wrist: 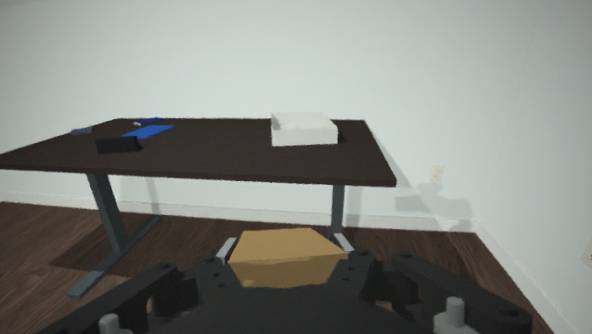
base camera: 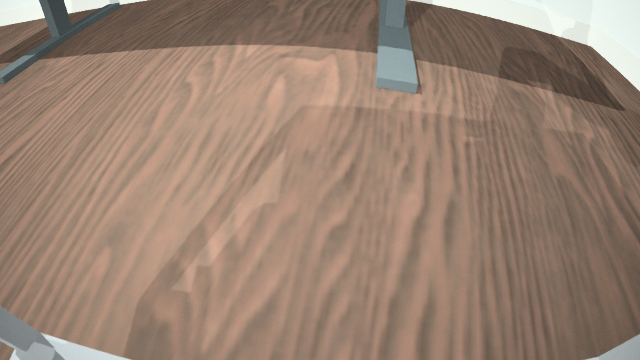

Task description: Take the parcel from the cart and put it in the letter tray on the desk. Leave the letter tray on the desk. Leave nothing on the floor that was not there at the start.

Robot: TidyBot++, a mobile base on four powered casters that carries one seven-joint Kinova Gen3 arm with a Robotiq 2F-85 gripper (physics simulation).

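Frame: origin at the arm's base, x back, y left, z down, level; metres.
Where they show: gripper, fingertip midpoint: point(wrist: 285, 250).
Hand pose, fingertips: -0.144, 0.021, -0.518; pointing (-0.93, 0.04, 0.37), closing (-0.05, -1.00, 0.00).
Note:
After its pixels a point has its place, as x, y, z.
My gripper point(wrist: 285, 250) @(-0.144, 0.021, -0.518) is shut on the parcel point(wrist: 287, 257) @(-0.097, 0.018, -0.554), a tan-orange block, in the lower middle of the wrist view. A light fingertip pad shows at each side of it. The white letter tray point(wrist: 304, 135) @(-0.970, -0.016, -0.361) stands on the dark desk point(wrist: 240, 161) @(-0.804, 0.199, -0.323), towards its right end. In the wrist view the parcel appears below and in front of the desk's near edge, apart from the tray. The tray's inner floor is mostly hidden by its front wall. The cart does not show clearly. The gripper does not show in the base camera view.
On the desk's left part are a black block point(wrist: 118, 144) @(-0.918, 0.686, -0.355), a blue flat item point(wrist: 149, 131) @(-1.199, 0.719, -0.331), a smaller blue item point(wrist: 150, 121) @(-1.411, 0.827, -0.335) and a grey item point(wrist: 82, 131) @(-1.224, 1.088, -0.335). Grey desk feet point(base camera: 397, 67) point(wrist: 95, 274) rest on the wood floor. A wall stands behind the desk.

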